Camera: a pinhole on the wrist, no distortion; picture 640 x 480 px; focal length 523.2 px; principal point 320.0 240.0 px. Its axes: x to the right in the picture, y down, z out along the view. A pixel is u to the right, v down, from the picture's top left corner.
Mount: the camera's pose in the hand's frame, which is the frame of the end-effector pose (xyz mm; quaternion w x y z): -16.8 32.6 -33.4 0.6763 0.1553 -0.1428 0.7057
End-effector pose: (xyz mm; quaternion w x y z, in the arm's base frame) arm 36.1 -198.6 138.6 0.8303 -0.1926 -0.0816 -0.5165
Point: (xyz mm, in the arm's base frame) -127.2 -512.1 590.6
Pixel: outside the picture
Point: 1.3 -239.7 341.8
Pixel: 238 30
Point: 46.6 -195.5 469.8
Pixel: 384 58
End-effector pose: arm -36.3 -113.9 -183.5 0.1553 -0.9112 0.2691 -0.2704
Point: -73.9 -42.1 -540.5
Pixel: outside the picture
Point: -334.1 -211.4 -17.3
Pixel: behind the camera
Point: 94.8 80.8 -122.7
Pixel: outside the picture
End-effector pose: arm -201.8 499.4 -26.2 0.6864 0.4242 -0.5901 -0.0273
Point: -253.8 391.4 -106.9
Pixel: 153 272
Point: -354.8 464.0 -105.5
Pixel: 462 460
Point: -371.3 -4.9 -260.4
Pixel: 152 214
